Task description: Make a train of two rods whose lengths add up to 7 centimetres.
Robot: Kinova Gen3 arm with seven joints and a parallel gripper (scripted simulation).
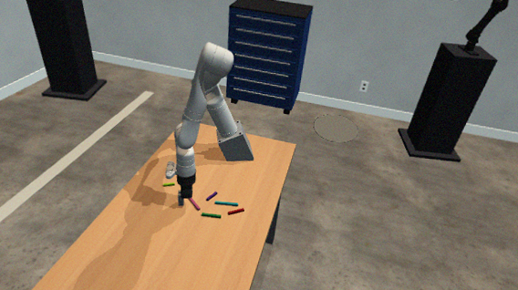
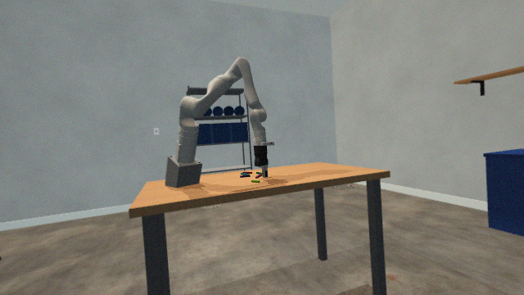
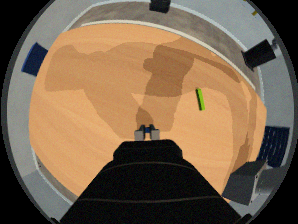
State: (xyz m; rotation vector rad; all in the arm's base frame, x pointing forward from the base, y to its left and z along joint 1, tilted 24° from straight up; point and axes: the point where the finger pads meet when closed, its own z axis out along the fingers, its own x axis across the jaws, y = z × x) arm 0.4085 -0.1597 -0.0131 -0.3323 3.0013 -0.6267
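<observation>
The pink rod is 10 mm behind my hand, 50 mm to the left of it and 20 mm below it. Round my hand: purple rod: 70 mm behind, 120 mm to the left, 20 mm below; lime rod: 110 mm behind, 80 mm to the right, 20 mm below; blue rod: 10 mm below.
</observation>
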